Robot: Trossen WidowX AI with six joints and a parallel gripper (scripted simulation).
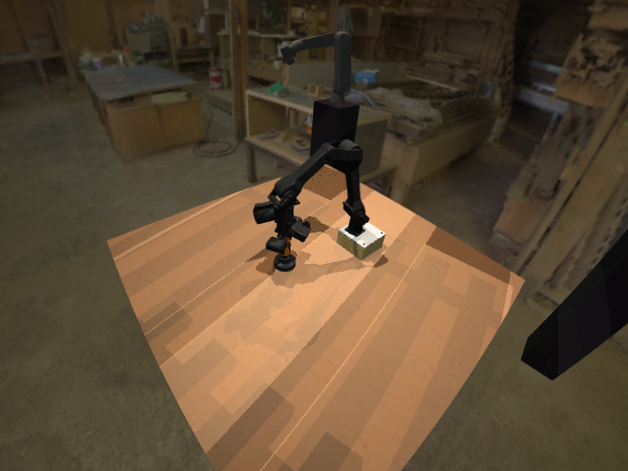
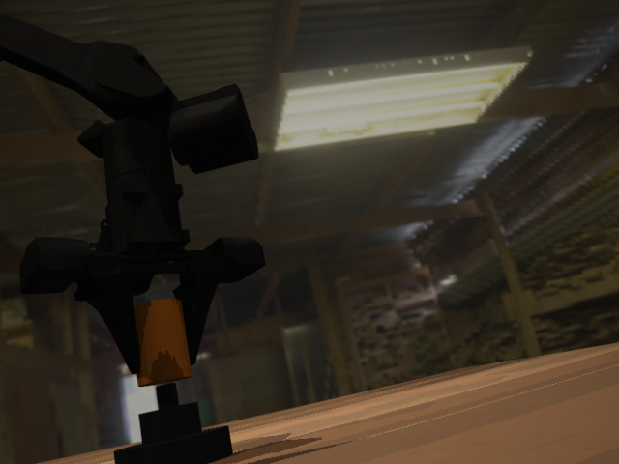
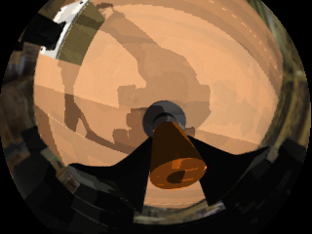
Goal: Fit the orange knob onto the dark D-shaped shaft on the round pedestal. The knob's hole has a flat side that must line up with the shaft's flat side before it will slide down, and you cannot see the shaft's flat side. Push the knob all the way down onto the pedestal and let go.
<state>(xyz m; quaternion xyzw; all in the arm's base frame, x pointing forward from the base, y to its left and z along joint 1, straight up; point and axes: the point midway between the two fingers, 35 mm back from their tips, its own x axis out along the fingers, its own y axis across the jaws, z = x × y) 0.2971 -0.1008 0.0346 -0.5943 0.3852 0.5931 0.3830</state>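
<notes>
Right now the orange knob is 2 cm above my gripper tip. From my gripper tip the other things lie so: pedestal (4 cm below).
</notes>
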